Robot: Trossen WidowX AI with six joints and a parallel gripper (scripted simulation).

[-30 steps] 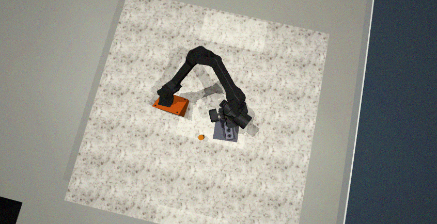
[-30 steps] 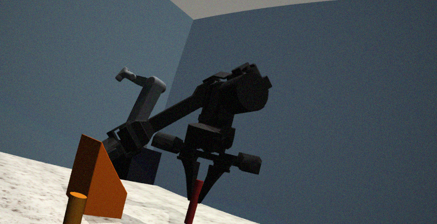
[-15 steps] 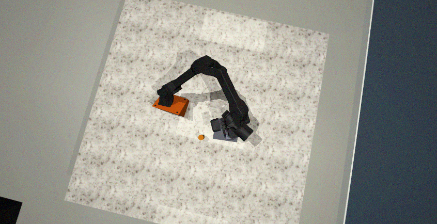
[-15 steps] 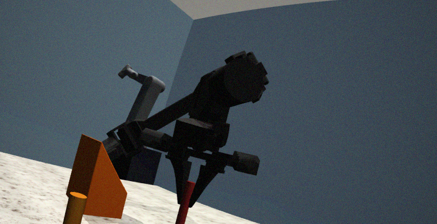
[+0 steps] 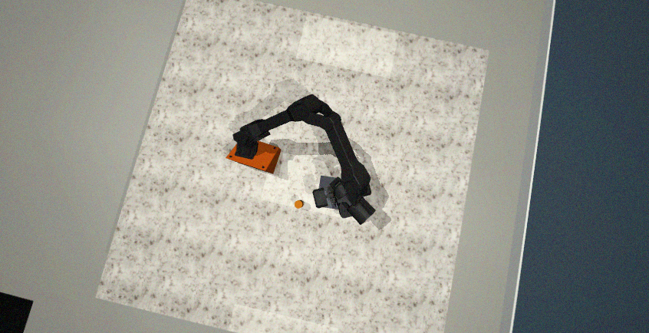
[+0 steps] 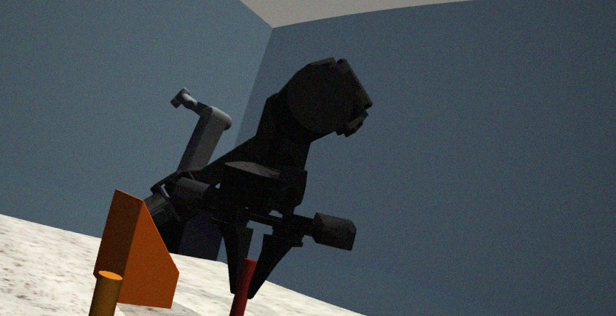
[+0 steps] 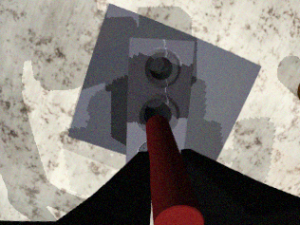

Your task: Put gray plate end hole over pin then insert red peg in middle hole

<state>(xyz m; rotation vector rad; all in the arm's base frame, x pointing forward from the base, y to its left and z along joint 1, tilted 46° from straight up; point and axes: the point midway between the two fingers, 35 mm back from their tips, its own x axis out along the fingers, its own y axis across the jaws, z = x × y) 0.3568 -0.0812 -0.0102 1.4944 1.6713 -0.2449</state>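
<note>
Right now my gripper tip is right at the red peg. Round my gripper tip: small orange cylinder (14 cm behind, 8 cm to the right, 7 cm below); base (10 cm below, 1 cm to the left, 1 cm behind); gray plate (7 cm below).
</note>
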